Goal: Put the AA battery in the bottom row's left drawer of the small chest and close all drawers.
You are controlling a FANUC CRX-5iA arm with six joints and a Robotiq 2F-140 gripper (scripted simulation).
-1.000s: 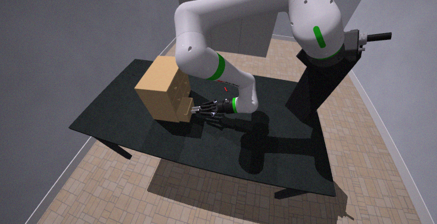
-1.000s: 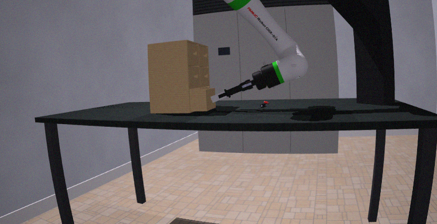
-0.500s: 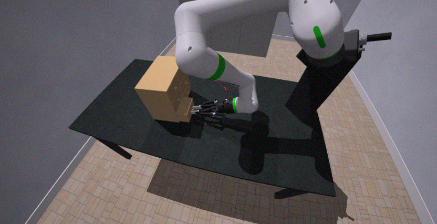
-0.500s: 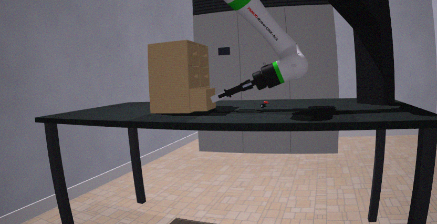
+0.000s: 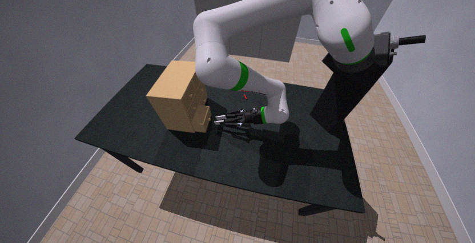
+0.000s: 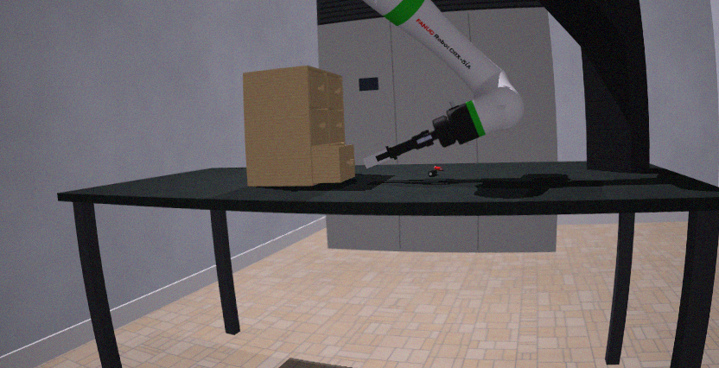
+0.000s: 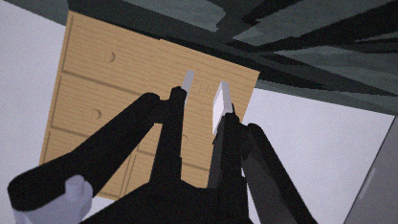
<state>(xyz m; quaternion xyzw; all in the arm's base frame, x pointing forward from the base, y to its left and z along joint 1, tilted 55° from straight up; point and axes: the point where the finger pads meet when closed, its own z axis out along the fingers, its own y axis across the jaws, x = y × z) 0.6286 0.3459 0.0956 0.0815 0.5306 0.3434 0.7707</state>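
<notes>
Right now my hand is 50 mm past the black AA battery, 160 mm to the left of it and 50 mm above it. Round my hand: small red object: 30 mm ahead, 300 mm to the right, 50 mm below.
</notes>
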